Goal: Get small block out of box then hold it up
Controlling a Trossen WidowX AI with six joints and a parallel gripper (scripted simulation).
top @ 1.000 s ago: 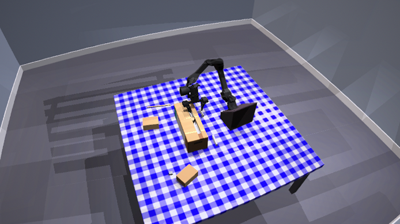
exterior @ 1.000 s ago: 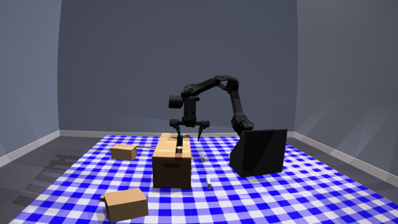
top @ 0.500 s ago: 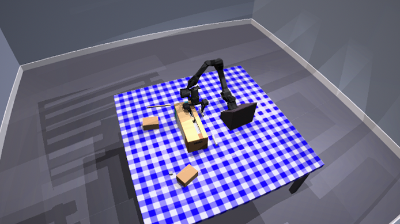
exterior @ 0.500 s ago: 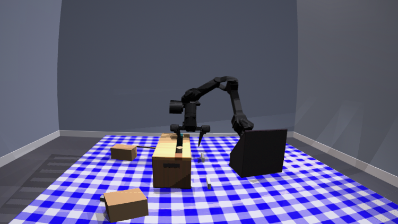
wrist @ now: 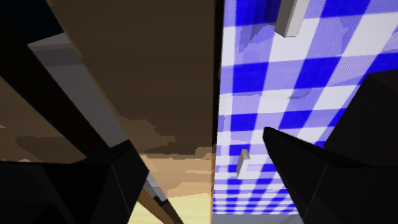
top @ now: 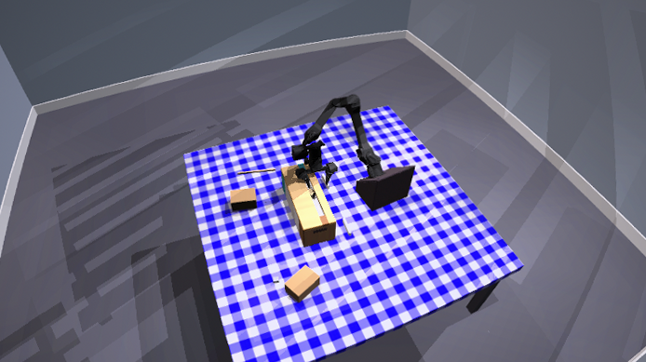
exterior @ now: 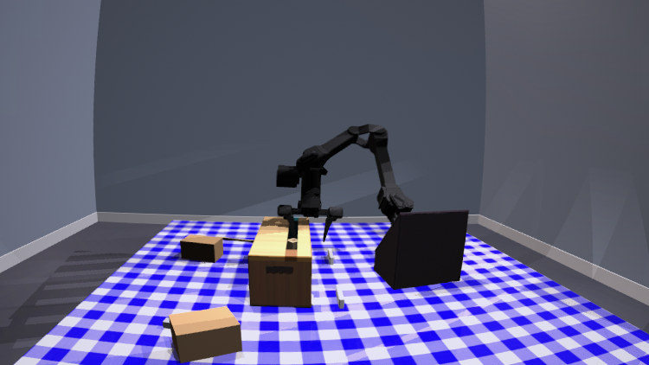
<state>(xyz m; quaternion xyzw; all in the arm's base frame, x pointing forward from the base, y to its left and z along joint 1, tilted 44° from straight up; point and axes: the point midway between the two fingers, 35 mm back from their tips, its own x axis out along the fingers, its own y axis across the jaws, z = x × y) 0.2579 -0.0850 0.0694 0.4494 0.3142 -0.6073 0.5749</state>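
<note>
Now: the small tan block 50 mm ahead of my gripper tip and 20 mm to the left of it. Round my gripper tip: thin stick: 320 mm to the right, 190 mm ahead, 90 mm below; then long cardboard box: 50 mm to the left, 40 mm ahead, 30 mm below.
</note>
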